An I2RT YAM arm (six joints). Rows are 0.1 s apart.
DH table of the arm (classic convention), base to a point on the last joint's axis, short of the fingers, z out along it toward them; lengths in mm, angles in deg. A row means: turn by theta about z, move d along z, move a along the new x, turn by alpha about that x. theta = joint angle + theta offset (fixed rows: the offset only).
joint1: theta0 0, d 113.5, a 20, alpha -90
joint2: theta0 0, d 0, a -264, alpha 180
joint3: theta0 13.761, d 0, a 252.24, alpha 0
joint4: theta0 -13.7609, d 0, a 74, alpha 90
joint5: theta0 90, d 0, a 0, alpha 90
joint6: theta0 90, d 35.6, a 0, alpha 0
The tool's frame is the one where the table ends.
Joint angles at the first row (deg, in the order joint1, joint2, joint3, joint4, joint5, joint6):
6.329 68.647 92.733 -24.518 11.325 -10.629
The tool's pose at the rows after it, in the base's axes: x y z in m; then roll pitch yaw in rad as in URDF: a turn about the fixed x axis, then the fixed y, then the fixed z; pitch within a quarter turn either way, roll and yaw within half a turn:
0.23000, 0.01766, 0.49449, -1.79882, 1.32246, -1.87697
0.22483, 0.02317, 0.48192, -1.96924, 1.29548, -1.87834
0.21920, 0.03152, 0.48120, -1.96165, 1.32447, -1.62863
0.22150, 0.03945, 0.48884, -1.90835, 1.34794, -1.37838
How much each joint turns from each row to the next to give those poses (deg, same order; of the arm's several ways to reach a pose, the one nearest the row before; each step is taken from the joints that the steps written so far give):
-0.264 -2.019 -4.828 -0.003 -0.412 -2.631
0.088 -1.760 -2.818 -1.755 -9.201 -1.152
0.087 -0.970 -0.974 0.607 -13.887 0.171
0.263 1.659 2.359 0.181 -11.177 0.355

